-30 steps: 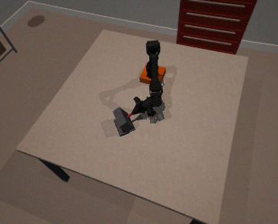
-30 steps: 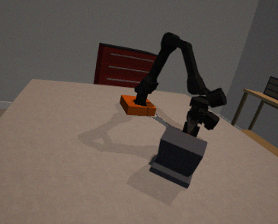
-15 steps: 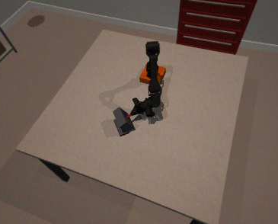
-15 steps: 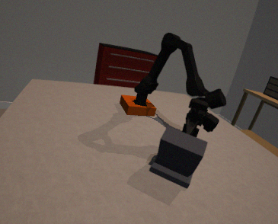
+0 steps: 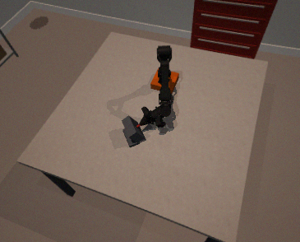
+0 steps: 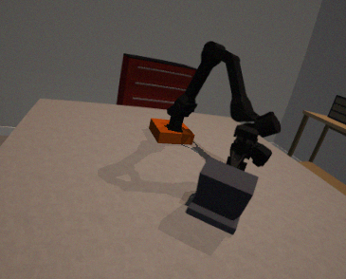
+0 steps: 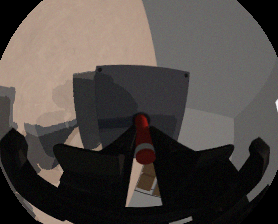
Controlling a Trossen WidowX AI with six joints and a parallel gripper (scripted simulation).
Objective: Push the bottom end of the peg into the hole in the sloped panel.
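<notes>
My gripper tip is 4 cm short of the panel, 3 cm to the left of it and 2 cm above it. From my gripper tip the other things lie so: red peg: 1 cm behind, 1 cm to the left, 1 cm above.
</notes>
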